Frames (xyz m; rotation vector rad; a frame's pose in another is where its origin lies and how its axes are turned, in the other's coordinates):
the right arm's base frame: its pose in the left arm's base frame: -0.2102 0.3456 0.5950 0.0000 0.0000 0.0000
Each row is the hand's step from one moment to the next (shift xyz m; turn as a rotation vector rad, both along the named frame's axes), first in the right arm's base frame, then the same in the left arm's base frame.
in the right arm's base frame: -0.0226 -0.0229 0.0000 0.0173 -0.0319 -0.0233
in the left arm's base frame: -0.0226 -0.0229 0.0000 0.0173 -0.0319 -0.0233
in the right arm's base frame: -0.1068 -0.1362 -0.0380 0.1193 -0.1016 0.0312
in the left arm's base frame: -0.1068 -0.1362 -0.0380 0.1193 -0.1016 0.0312
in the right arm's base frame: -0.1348 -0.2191 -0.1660 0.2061 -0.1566 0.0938
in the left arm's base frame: -0.1348 -0.2191 -0.1660 0.2061 -0.1566 0.0938
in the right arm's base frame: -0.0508 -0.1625 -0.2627 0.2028 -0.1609 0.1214
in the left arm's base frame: -0.0508 -0.1625 -0.2627 0.2028 -0.1609 0.1214
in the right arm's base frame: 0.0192 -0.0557 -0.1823 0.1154 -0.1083 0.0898
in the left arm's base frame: 0.0192 -0.0557 -0.1823 0.1154 -0.1083 0.0898
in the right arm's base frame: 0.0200 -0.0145 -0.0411 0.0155 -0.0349 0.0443
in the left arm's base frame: 0.0200 -0.0145 -0.0411 0.0155 -0.0349 0.0443
